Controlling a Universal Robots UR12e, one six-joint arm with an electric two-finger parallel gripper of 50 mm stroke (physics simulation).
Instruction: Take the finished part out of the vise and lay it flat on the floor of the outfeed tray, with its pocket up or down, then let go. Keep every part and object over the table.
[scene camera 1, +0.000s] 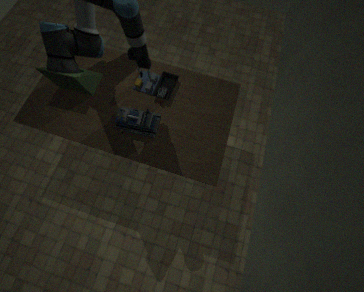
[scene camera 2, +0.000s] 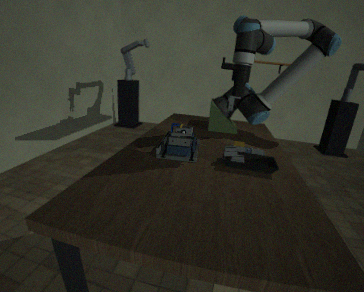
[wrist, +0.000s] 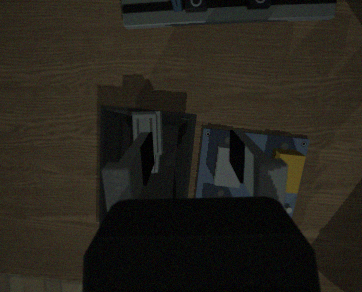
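Seen in the pictures: gripper, fingertip midpoint: (scene camera 1: 146, 77) (scene camera 2: 229, 109) (wrist: 191, 147); arm's base, link origin: (scene camera 1: 64, 70) (scene camera 2: 220, 109).
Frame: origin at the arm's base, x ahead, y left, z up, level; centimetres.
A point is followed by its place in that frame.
My gripper (scene camera 1: 145, 74) {x 64.1, y 5.0, z 10.4 cm} (scene camera 2: 231, 106) {x 64.1, y 5.0, z 10.4 cm} (wrist: 191, 147) {x 64.1, y 5.0, z 10.4 cm} is open and empty, raised above the dark outfeed tray and the blue plate beside it. The dark tray (scene camera 1: 175, 86) {x 77.6, y 18.4, z -9.8 cm} (scene camera 2: 267, 165) {x 69.0, y 25.9, z -12.3 cm} (wrist: 188, 160) {x 64.3, y 12.1, z -9.4 cm} stands on the table. Light grey pocketed pieces (scene camera 1: 162, 91) {x 71.6, y 8.6, z -5.7 cm} (wrist: 146, 127) {x 70.3, y 7.0, z -7.1 cm} lie inside the tray near one end, partly overlapping; whether the upper one is flat or tilted is too dark to tell. The vise (scene camera 1: 137, 122) {x 63.9, y -20.7, z -3.9 cm} (scene camera 2: 179, 145) {x 71.6, y -15.8, z -7.5 cm} stands apart from the tray; its grey base edge (wrist: 230, 19) {x 59.5, y -8.2, z -11.6 cm} crosses the top of the wrist view. Whether its jaws hold anything is unclear.
The blue plate (scene camera 1: 145, 90) {x 55.8, y 9.8, z -12.8 cm} (wrist: 206, 167) {x 61.3, y 14.2, z -12.8 cm} lies beside the tray and carries a yellow block (scene camera 1: 138, 82) {x 49.7, y 12.7, z -9.2 cm} (scene camera 2: 240, 144) {x 51.0, y 13.8, z -9.7 cm} (wrist: 294, 172) {x 48.4, y 13.0, z -9.2 cm} and a light grey block (wrist: 227, 167) {x 58.5, y 12.8, z -9.2 cm}. A green wedge-shaped base (scene camera 1: 82, 81) {x 17.1, y -4.6, z 0.3 cm} (scene camera 2: 220, 120) {x 16.9, y 0.9, z -5.0 cm} stands under the arm.
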